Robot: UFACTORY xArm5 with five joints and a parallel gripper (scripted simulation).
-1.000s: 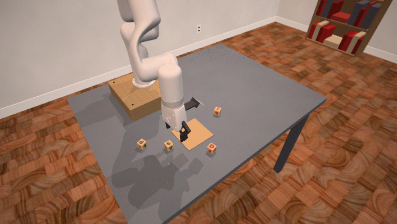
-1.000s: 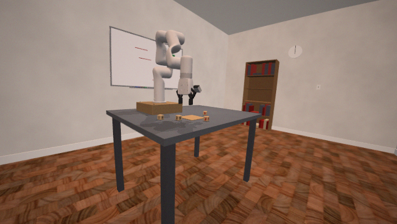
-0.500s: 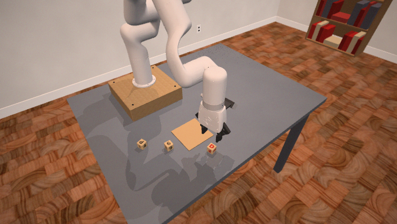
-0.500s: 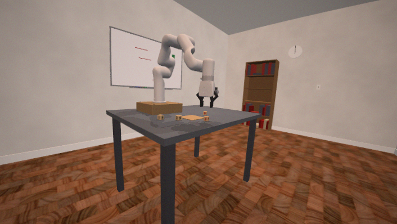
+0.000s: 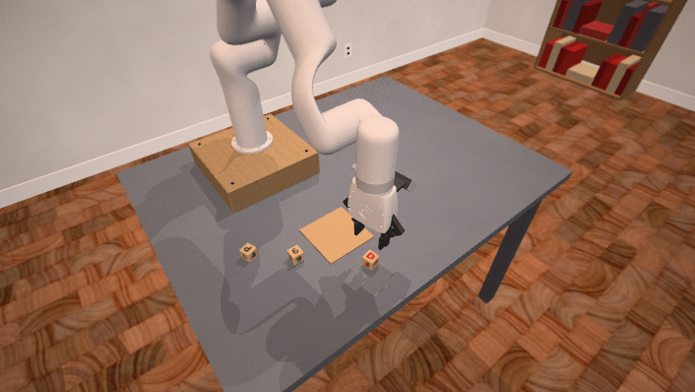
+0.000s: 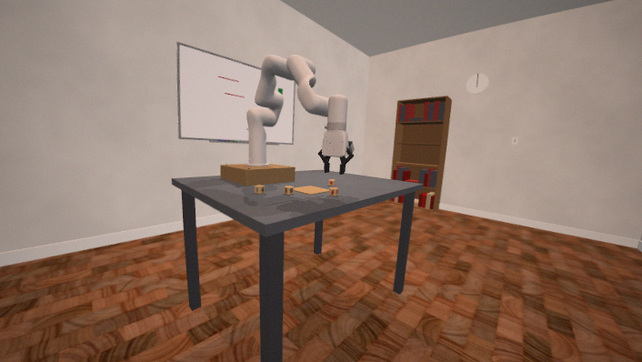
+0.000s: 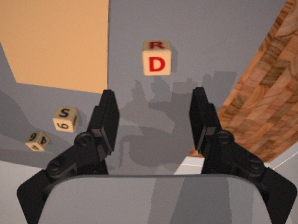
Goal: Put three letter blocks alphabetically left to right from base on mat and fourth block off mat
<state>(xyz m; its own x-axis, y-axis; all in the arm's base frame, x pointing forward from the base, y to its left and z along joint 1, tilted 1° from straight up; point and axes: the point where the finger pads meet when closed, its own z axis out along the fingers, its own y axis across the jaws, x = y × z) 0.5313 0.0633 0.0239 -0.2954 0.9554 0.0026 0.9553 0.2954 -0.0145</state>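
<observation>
Right now my hand is 9 cm above the wooden block. From my hand the other things lie so: tan mat 12 cm behind, 2 cm to the right, 10 cm below.
</observation>
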